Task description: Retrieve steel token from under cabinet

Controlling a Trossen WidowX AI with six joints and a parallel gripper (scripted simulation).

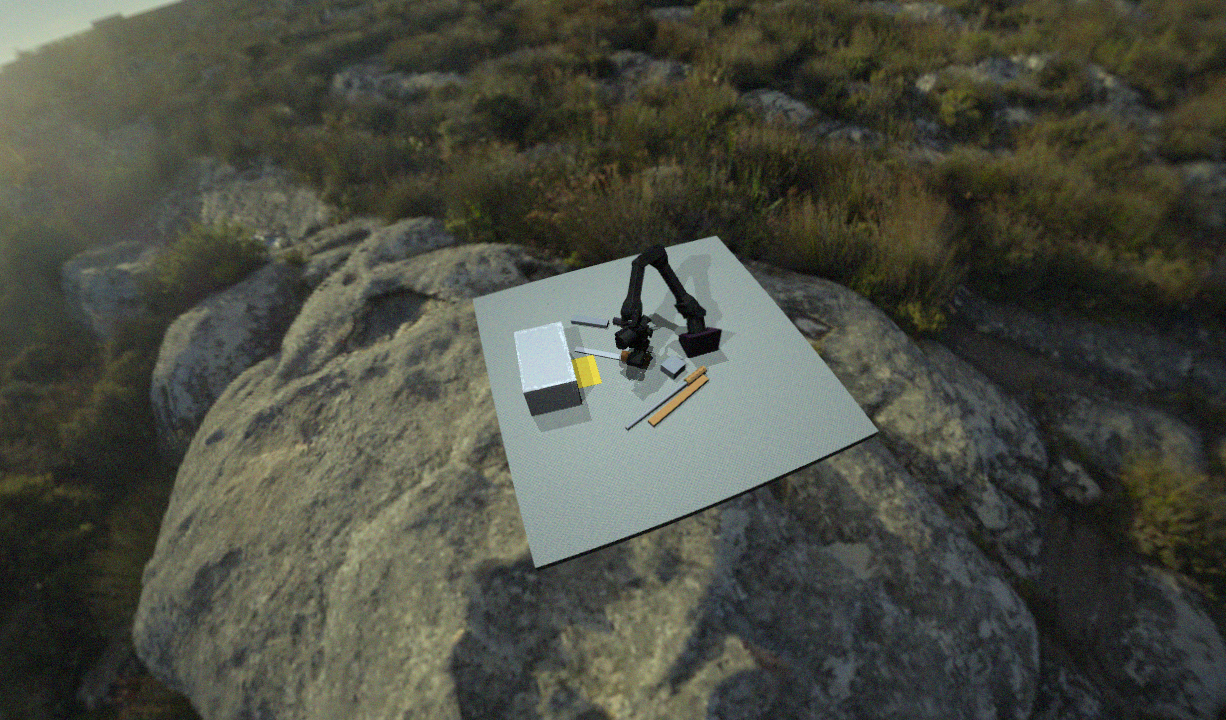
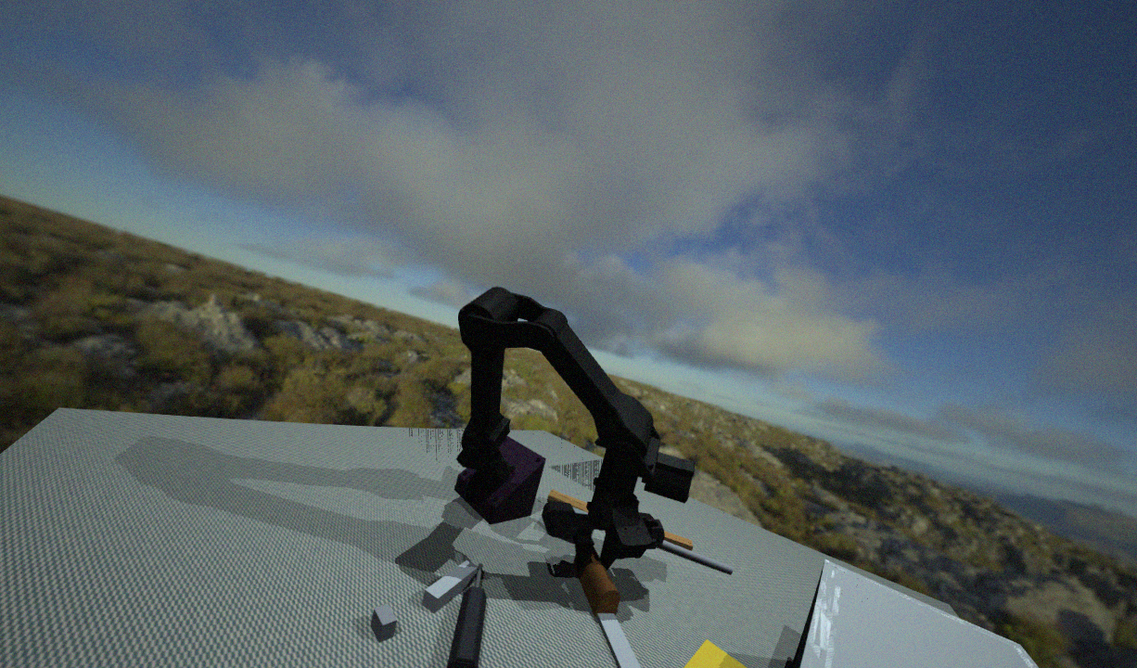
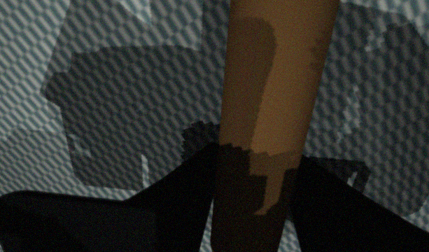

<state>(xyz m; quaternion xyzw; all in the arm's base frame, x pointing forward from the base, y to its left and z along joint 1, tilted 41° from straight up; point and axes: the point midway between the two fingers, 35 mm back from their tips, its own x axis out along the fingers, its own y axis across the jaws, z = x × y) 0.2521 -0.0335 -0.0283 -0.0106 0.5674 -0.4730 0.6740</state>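
Now: gripper tip 10 cm past the grey block, 9 cm to the right of it and 1 cm below it. From my gripper tip the other things lie so: grey bar: 9 cm behind, 19 cm to the right; small grey cube: 8 cm behind, 28 cm to the right; wooden stick: 5 cm behind, 23 cm to the left.
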